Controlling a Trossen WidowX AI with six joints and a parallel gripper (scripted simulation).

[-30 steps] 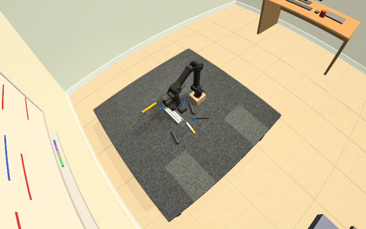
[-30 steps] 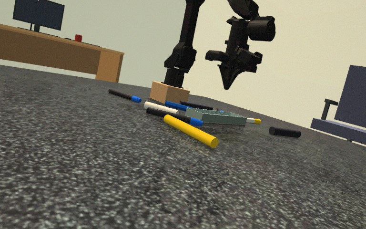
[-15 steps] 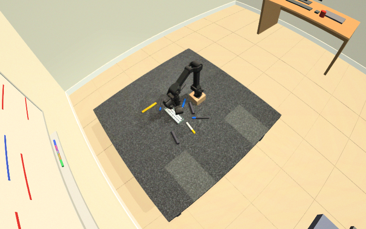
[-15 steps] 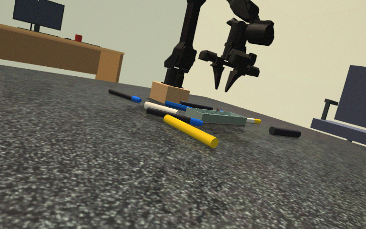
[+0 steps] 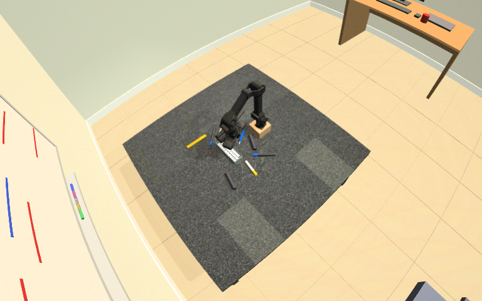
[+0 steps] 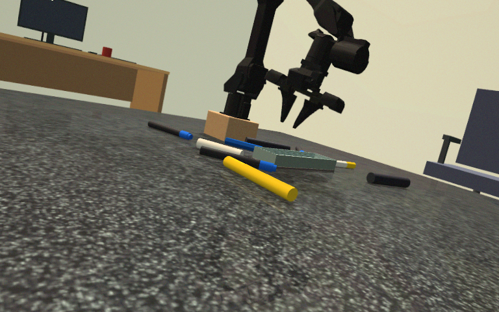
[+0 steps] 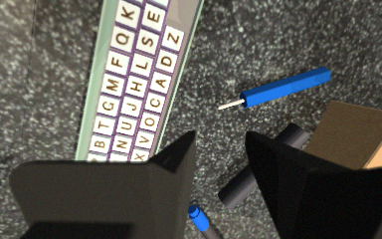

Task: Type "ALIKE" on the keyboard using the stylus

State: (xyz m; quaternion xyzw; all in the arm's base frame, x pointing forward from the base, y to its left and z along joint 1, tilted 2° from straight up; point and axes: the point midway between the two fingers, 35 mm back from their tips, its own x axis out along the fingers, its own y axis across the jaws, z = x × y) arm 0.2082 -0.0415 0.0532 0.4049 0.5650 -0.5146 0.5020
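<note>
My gripper tip is now 6 cm past the blue stylus, 2 cm to the left of it and 7 cm above it. The rest, counted from my gripper tip: white stick (3 cm behind, 17 cm to the right, 7 cm below); keyboard (6 cm ahead, 2 cm to the right, 6 cm below); white-and-yellow marker (8 cm ahead, 18 cm to the left, 7 cm below).
</note>
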